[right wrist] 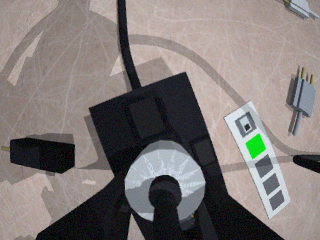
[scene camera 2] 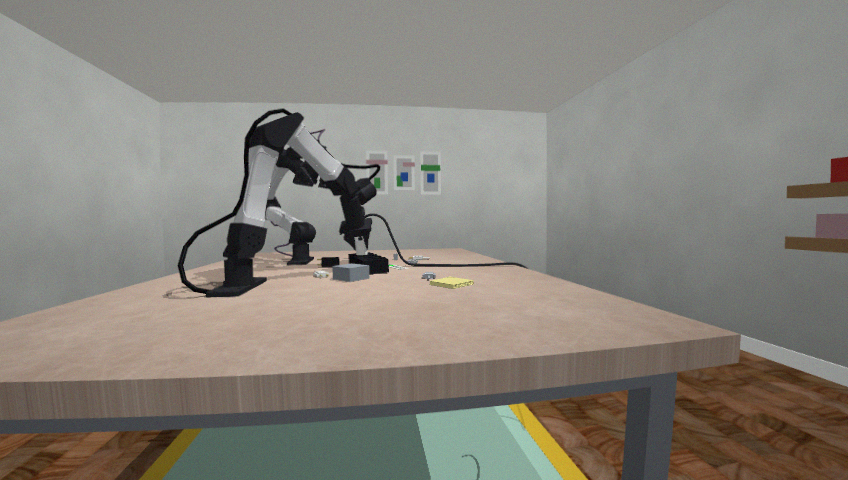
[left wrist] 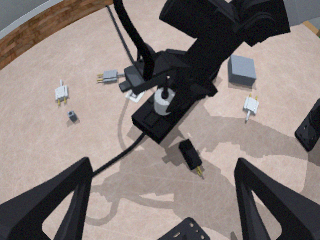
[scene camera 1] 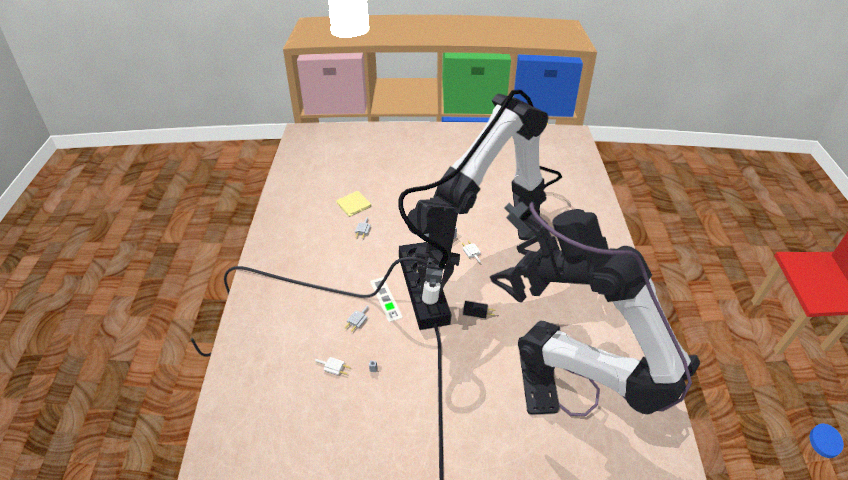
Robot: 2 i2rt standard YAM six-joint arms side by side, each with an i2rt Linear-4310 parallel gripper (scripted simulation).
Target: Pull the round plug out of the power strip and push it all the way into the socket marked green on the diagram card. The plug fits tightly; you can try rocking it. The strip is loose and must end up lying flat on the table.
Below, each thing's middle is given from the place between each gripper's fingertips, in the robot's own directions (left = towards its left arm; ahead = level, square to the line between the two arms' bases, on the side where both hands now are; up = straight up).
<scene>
Right now the diagram card (right wrist: 244,123) is 110 mm ahead of my right hand (scene camera 2: 361,248), 20 mm to the right of it and 70 mm below it. Also, from my right hand: black plug (right wrist: 58,157) (130 mm behind, 10 mm to the left, 50 mm below); white round plug (right wrist: 165,169) (10 mm below); grey box (left wrist: 241,70) (250 mm to the right, 50 mm below).
I see the black plug 270 mm below my left hand, 100 mm to the right of it and 30 mm ahead of it. From my left hand the other things lie so: diagram card: 290 mm below, 270 mm ahead, 130 mm to the right; then white round plug: 230 mm below, 150 mm ahead, 100 mm to the right; then grey box: 360 mm to the right, 270 mm below, 150 mm ahead.
</scene>
